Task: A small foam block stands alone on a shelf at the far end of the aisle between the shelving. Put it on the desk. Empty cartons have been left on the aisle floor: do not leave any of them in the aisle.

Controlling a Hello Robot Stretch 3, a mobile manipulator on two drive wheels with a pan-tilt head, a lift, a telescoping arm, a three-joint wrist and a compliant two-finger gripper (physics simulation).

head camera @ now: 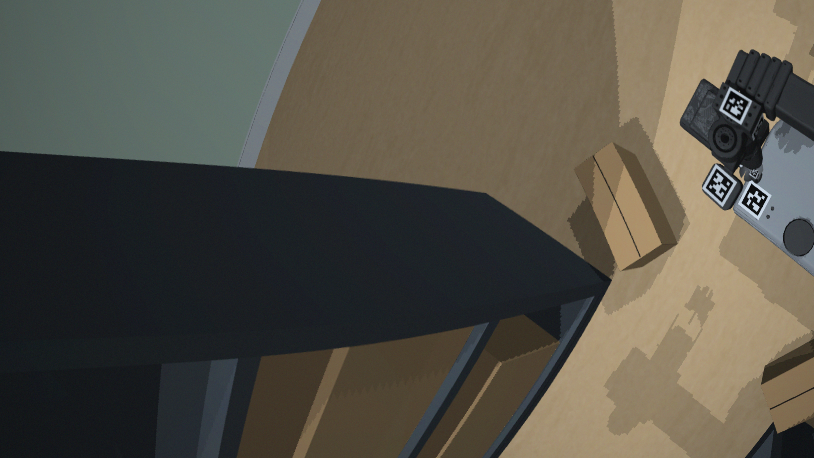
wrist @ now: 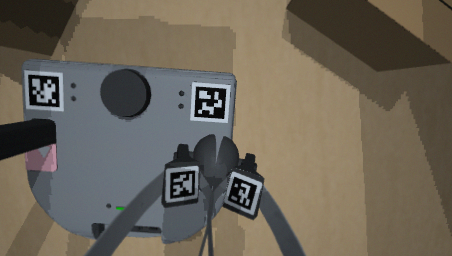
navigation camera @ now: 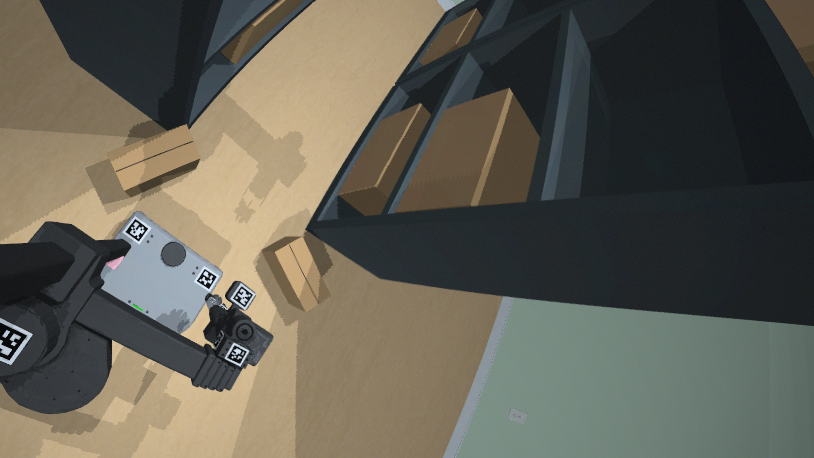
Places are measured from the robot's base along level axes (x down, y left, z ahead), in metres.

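Pixels of known places: gripper, fingertip midpoint: (head camera: pixel 749 171) (wrist: pixel 215 155) (navigation camera: pixel 214 300); robot's base, origin of the base link: (head camera: pixel 797 236) (wrist: pixel 155 94) (navigation camera: pixel 172 252).
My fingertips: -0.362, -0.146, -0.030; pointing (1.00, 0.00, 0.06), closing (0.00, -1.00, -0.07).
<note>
For each thing: its top centre in the pictures, then the offset to it from my fingertips, as dx, dy, dz. "pt": a spot on its surface instead.
- closed brown carton, middle of its top: (head camera: pixel 617 205) (navigation camera: pixel 304 275) +0.182, -0.263, +0.227
- shelving unit, surface spot: (head camera: pixel 284 256) pt -0.481, -0.380, +0.424
One closed brown carton (head camera: pixel 617 205) (navigation camera: pixel 297 270) (wrist: pixel 365 32) lies on the floor just off the corner of one shelving unit (head camera: pixel 284 256) (navigation camera: pixel 540 256), beside the robot's base. Another carton (head camera: pixel 796 393) (navigation camera: pixel 153 156) lies against the corner of the opposite shelving unit (navigation camera: pixel 125 51); a dark part of this carton shows at the wrist view's top left. My gripper (head camera: pixel 751 172) (navigation camera: pixel 215 300) (wrist: pixel 215 155) is shut, its rubber tips together with no object between them. It hangs over the edge of the base, apart from both cartons. The foam block and the desk do not show.
The grey base (navigation camera: pixel 153 273) (wrist: pixel 125 150) stands near the aisle mouth, with a carton near each front corner. Larger boxes (head camera: pixel 392 387) (navigation camera: pixel 472 153) sit in the shelving. The floor runs between the units. A green wall (head camera: pixel 142 85) (navigation camera: pixel 614 370) stands beyond the shelving end.
</note>
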